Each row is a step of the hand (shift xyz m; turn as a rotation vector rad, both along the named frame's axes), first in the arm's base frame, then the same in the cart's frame.
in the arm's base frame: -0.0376 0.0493 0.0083 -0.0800 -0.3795 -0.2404
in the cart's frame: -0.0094 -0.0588 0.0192 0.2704 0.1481 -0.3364
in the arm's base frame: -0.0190 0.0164 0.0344 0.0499 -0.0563 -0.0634
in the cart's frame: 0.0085 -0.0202 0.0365 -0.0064 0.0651 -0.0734
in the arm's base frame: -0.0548 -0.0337 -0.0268 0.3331 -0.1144 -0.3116
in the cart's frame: 0.0537 -0.0238 -0.0376 -0.2061 0.2837 -0.3133
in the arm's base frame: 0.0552 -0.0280 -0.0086 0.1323 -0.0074 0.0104
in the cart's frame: -0.0175 0.0586 -0.0129 -0.0780 0.1066 0.0148
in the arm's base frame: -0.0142 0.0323 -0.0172 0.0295 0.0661 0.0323
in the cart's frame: -0.0182 -0.0337 -0.0087 -0.0594 -0.0153 0.0502
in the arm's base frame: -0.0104 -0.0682 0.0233 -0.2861 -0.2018 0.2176
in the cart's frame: 0.0616 0.0386 0.0038 0.3827 -0.0596 0.1412
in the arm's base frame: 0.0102 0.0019 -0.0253 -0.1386 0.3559 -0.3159
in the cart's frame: -0.0139 0.0031 -0.0233 -0.2421 -0.3744 -0.2166
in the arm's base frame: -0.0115 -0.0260 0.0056 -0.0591 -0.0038 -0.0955
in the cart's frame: 0.0276 0.0086 -0.0021 0.0187 -0.0554 -0.0960
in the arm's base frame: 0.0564 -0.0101 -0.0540 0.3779 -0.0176 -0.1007
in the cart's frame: -0.0419 0.0420 -0.0518 -0.2558 0.2847 -0.0823
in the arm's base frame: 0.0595 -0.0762 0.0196 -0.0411 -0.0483 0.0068
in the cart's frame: 0.0212 0.0963 0.0017 0.0632 0.0004 -0.0084
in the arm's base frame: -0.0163 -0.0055 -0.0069 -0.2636 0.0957 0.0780
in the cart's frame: 0.0129 -0.0098 -0.0089 0.1198 -0.2506 0.0870
